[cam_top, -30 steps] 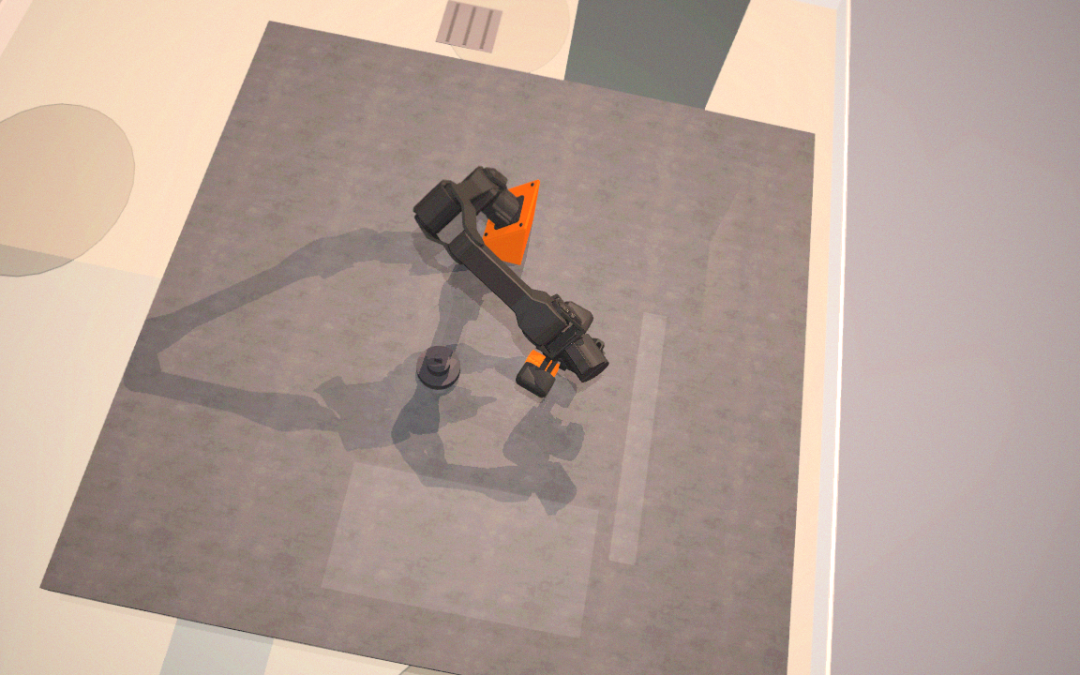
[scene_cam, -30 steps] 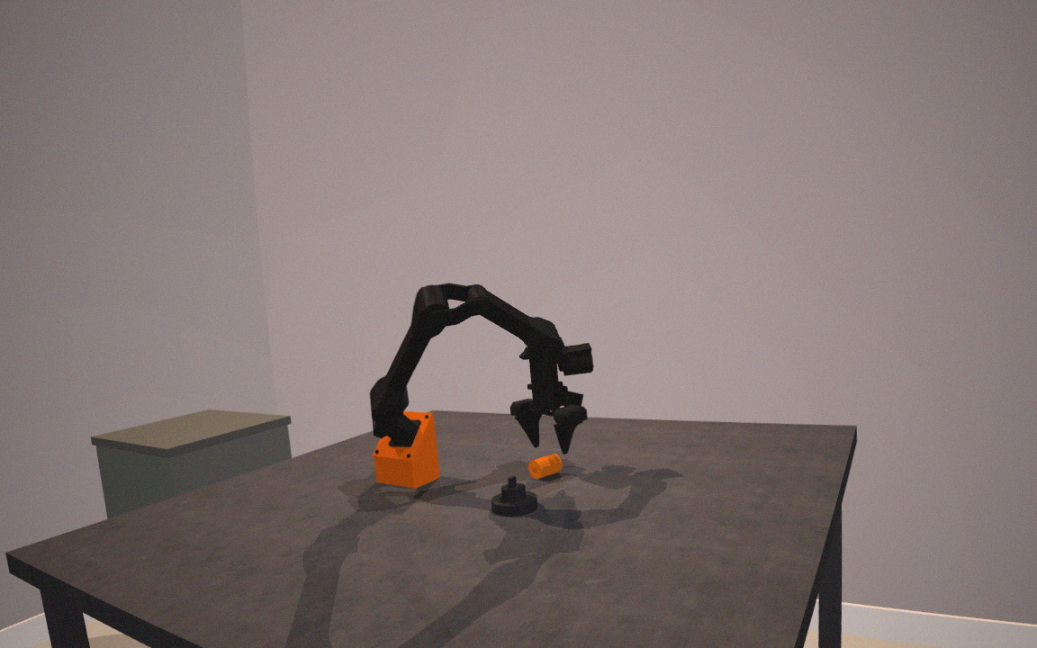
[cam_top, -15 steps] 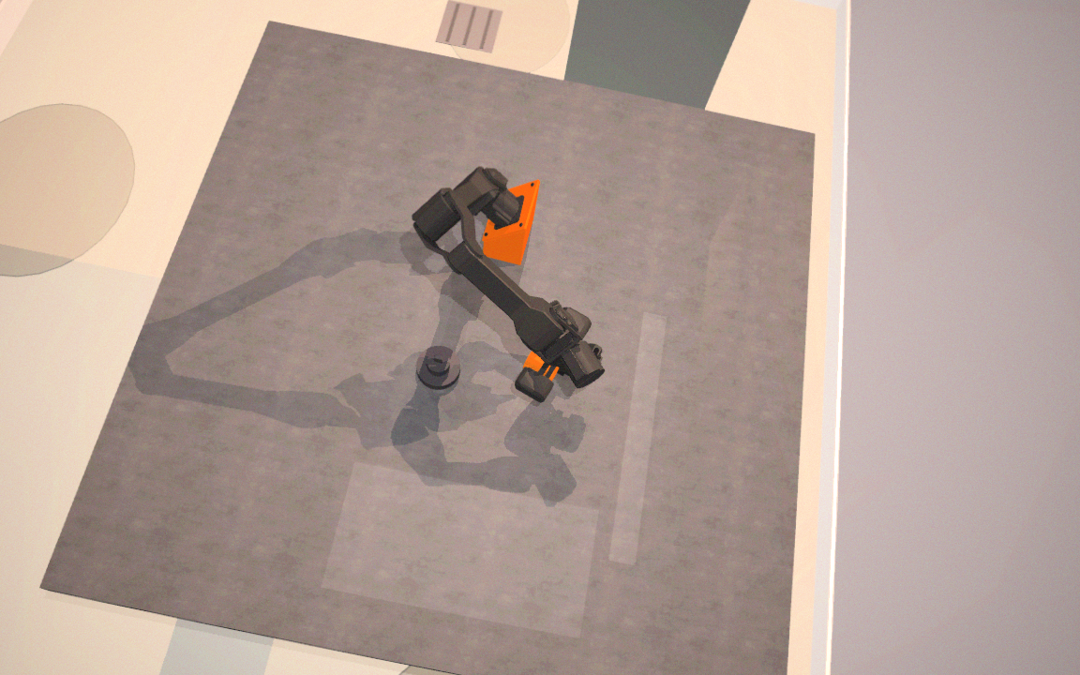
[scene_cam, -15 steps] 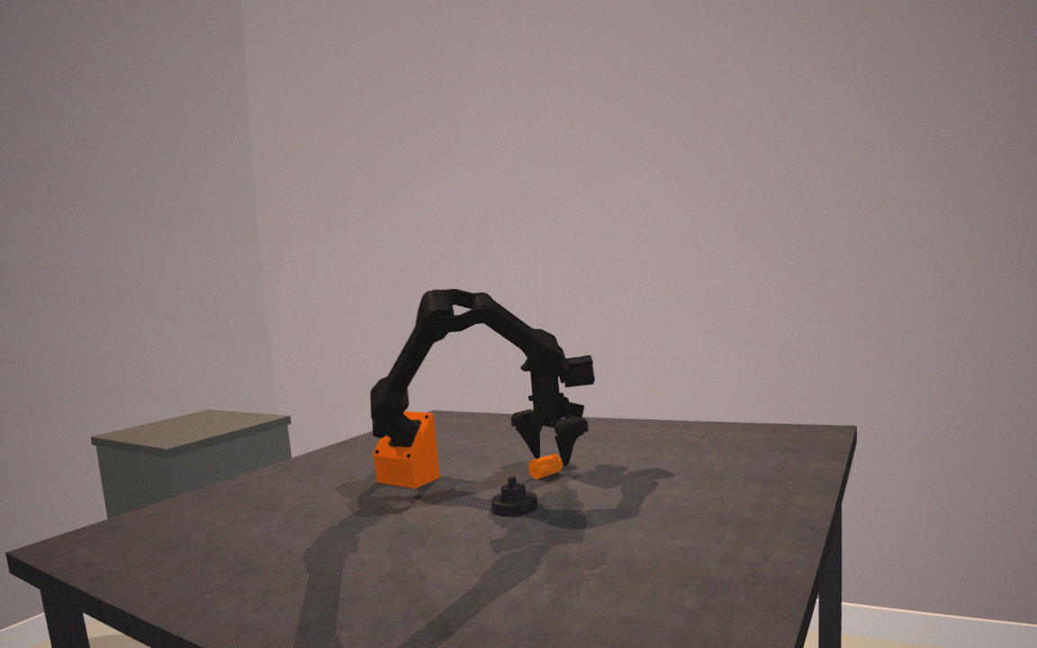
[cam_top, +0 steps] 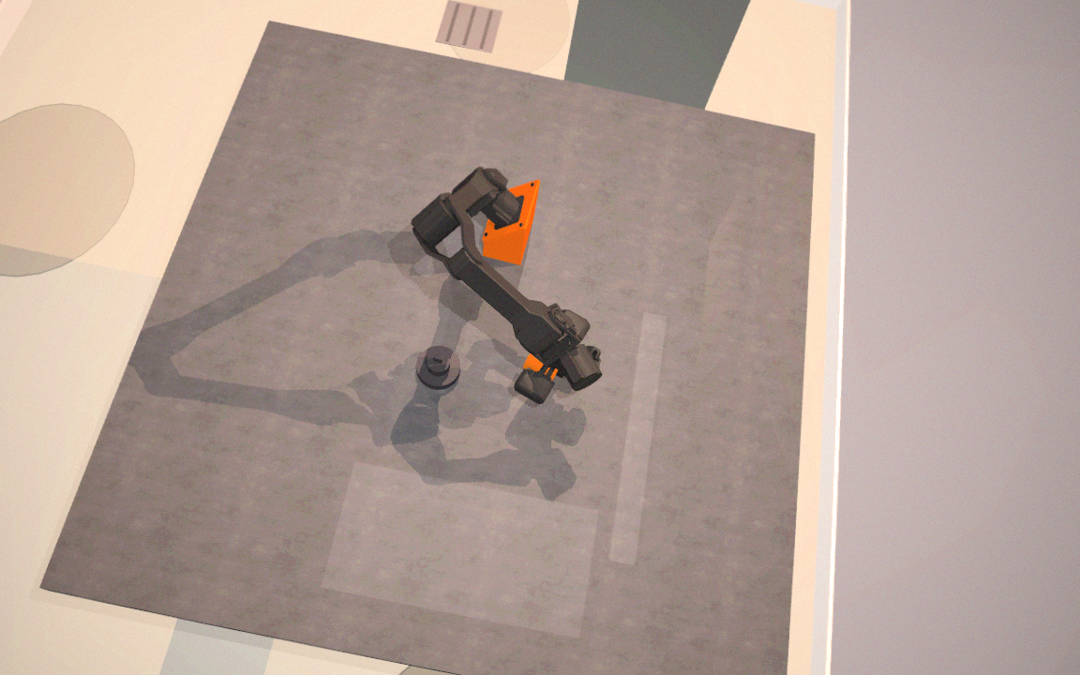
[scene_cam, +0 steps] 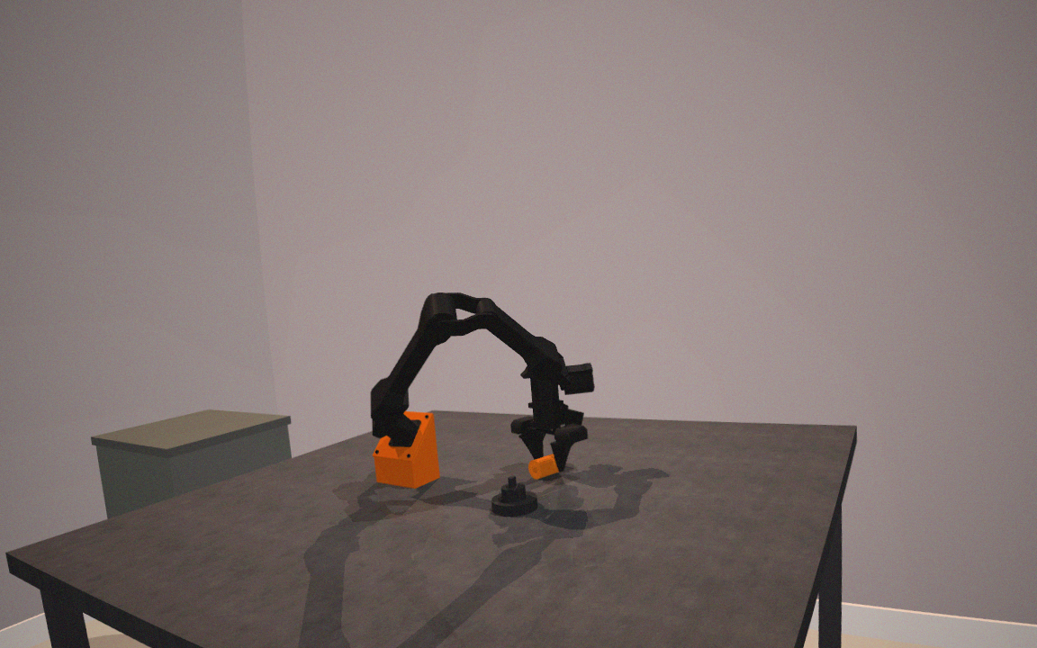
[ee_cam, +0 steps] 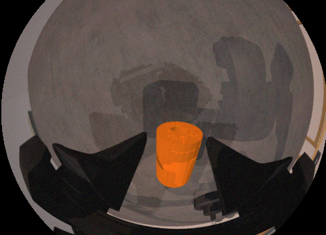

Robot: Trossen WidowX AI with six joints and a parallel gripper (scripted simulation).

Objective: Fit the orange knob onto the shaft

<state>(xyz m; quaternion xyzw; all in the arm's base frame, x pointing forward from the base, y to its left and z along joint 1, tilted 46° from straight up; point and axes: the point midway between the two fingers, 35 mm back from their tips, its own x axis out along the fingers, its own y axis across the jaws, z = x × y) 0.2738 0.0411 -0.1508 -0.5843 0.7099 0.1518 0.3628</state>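
Now: the dark round pedestal 40 mm ahead of my gripper tip, 210 mm to the right of it and 20 mm above it. From my gripper tip the other things lie so: orange knob 10 mm to the right, 10 mm above.
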